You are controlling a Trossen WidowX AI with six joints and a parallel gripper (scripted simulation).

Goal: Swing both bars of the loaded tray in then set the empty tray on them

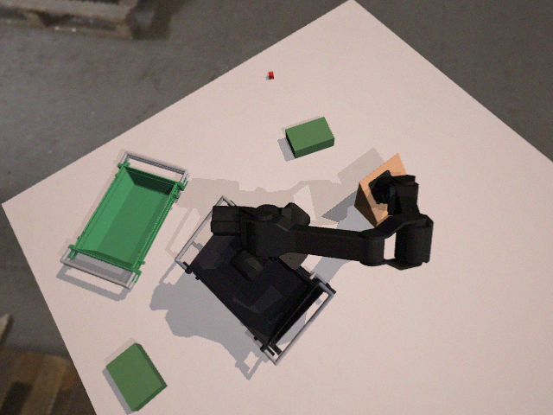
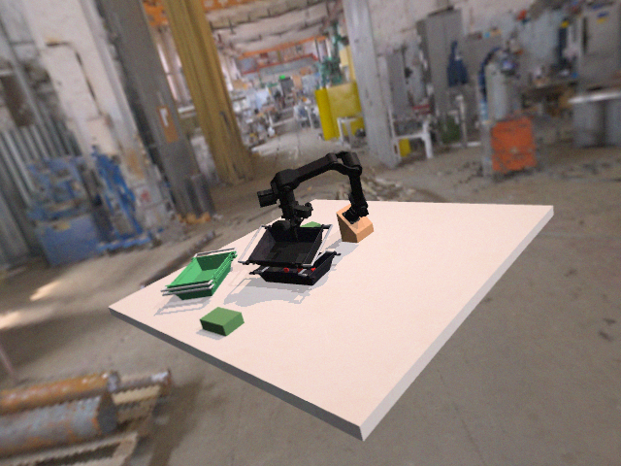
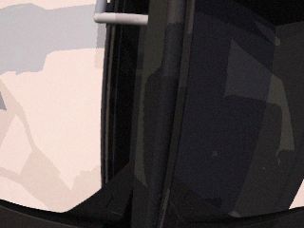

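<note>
The black tray lies 8 cm ahead of my gripper tip and 1 cm to the left of it.
</note>
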